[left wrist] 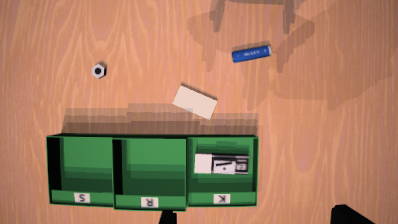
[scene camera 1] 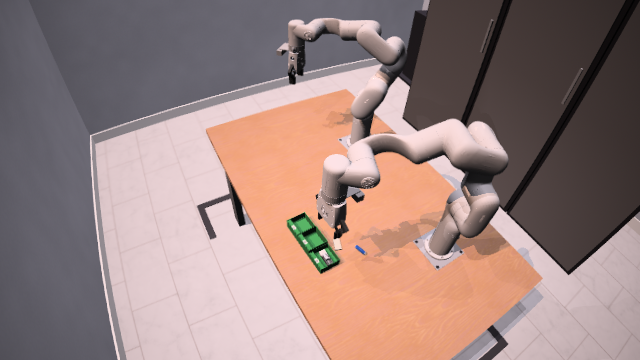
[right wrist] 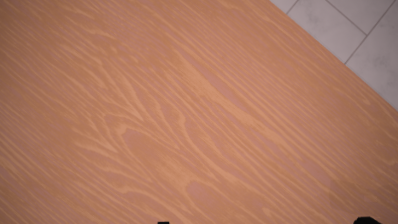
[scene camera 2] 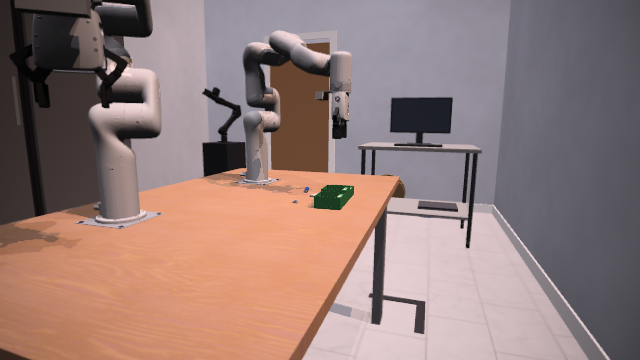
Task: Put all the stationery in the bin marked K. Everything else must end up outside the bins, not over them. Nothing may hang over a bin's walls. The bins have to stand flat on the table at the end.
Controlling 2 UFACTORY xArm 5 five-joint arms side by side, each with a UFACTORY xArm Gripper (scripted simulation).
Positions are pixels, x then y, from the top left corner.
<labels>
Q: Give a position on a three joined green bins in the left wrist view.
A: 153,171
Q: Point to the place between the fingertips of my right gripper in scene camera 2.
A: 76,108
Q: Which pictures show the three joined green bins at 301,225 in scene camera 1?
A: The left wrist view, scene camera 1 and scene camera 2 only.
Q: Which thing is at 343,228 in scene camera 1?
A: My left gripper.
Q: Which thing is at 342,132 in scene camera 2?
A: My left gripper.
</labels>
